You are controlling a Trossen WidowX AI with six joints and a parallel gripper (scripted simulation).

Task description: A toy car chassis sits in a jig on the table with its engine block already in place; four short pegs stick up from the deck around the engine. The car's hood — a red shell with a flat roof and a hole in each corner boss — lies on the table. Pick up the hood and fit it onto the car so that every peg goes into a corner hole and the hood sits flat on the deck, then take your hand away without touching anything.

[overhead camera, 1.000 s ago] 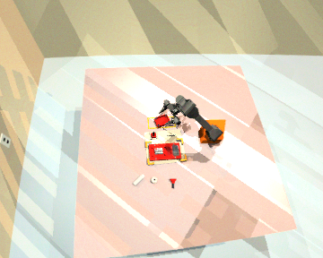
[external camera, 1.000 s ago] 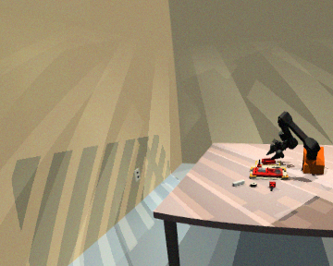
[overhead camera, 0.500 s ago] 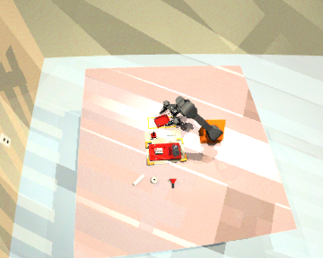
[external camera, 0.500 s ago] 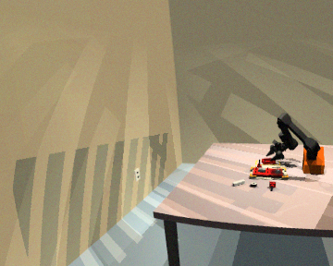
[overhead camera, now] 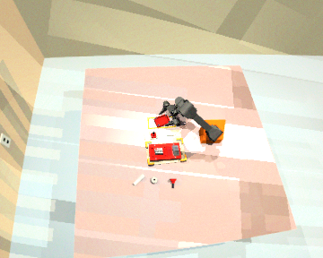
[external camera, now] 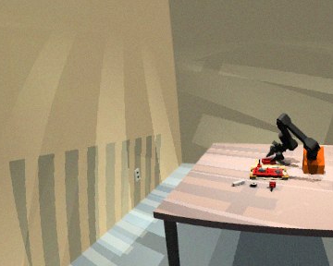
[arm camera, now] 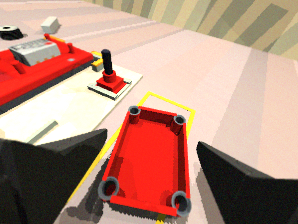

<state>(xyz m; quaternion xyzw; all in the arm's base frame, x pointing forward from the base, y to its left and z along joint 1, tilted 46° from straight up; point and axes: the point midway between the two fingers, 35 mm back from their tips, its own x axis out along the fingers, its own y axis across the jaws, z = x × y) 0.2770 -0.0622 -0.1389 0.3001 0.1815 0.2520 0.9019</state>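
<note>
Right now the red hood is 2 cm below my gripper tip. The rest, counted from my gripper tip: wheel 8 cm ahead, 40 cm to the left, 2 cm below; jig 20 cm to the left, 2 cm below; grey engine block 4 cm ahead, 23 cm to the left.
</note>
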